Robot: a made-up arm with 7 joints.
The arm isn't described. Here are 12 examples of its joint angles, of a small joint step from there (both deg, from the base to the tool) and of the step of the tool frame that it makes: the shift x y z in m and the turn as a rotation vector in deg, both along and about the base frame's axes.
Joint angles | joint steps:
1: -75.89 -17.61 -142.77 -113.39 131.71 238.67 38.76 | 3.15 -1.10 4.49 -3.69 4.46 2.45 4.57
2: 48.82 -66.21 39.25 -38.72 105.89 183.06 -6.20 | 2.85 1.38 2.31 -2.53 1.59 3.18 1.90
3: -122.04 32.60 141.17 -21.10 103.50 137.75 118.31 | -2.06 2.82 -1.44 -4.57 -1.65 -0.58 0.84
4: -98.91 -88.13 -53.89 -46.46 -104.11 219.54 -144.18 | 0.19 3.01 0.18 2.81 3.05 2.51 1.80
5: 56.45 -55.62 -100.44 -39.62 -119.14 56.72 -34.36 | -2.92 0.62 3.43 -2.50 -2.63 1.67 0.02
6: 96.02 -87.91 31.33 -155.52 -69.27 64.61 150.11 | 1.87 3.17 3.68 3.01 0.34 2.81 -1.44
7: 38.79 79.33 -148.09 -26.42 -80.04 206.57 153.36 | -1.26 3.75 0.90 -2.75 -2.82 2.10 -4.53
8: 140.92 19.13 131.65 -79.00 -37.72 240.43 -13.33 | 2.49 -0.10 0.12 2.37 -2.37 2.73 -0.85
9: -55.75 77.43 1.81 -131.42 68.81 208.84 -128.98 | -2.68 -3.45 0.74 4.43 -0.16 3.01 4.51
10: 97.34 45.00 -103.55 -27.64 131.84 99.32 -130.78 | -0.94 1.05 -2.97 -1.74 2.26 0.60 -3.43
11: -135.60 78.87 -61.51 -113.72 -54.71 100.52 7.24 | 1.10 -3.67 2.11 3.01 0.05 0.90 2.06
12: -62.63 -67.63 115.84 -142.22 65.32 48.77 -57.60 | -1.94 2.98 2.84 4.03 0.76 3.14 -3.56
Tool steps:
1: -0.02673 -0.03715 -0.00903 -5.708 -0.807 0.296
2: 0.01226 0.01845 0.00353 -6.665 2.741 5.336
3: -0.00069 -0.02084 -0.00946 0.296 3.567 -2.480
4: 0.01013 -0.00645 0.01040 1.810 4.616 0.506
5: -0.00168 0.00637 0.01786 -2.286 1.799 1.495
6: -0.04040 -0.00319 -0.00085 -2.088 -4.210 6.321
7: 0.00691 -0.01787 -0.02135 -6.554 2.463 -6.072
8: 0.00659 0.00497 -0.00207 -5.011 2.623 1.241
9: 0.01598 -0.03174 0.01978 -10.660 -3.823 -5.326
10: 0.01638 -0.00875 0.00047 2.293 -2.545 -2.079
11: -0.02894 -0.04416 -0.00133 -4.912 4.191 5.720
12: 0.00066 0.03213 -0.01086 7.803 0.243 3.921
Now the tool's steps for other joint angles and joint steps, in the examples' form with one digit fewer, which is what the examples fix.
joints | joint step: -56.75 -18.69 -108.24 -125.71 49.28 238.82 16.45 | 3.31 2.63 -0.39 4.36 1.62 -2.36 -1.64
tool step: -0.0045 -0.0174 0.0229 0.63 2.81 2.67
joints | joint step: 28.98 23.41 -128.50 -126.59 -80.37 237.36 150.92 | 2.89 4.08 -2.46 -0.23 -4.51 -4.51 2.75
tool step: 0.0198 0.0074 -0.0020 -0.23 6.66 -3.12
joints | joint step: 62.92 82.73 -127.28 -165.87 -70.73 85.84 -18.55 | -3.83 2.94 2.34 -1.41 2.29 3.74 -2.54
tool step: -0.0103 -0.0039 -0.0100 2.58 -0.35 -2.89
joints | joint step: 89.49 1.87 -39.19 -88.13 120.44 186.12 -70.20 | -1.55 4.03 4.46 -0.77 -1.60 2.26 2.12
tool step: -0.0131 0.0276 -0.0195 -4.98 1.71 0.73
